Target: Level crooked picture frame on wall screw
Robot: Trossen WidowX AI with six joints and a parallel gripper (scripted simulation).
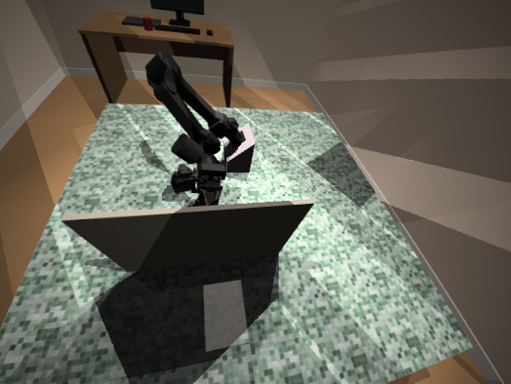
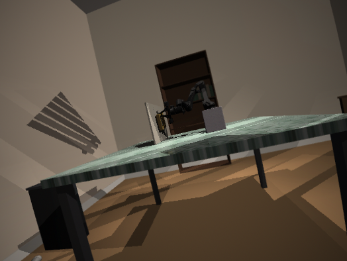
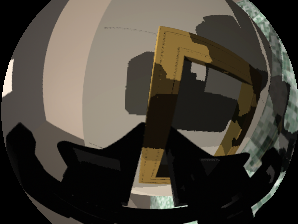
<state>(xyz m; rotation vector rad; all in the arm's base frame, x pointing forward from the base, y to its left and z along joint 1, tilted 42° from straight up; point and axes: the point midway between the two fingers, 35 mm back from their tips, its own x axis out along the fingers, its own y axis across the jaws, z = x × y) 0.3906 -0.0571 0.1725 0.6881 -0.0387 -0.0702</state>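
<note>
Right now the gold picture frame is 10 mm to the right of my gripper tip and 50 mm below it. Also, from my gripper tip: grey wall panel (20 mm ahead, 10 mm to the right, 60 mm below).
</note>
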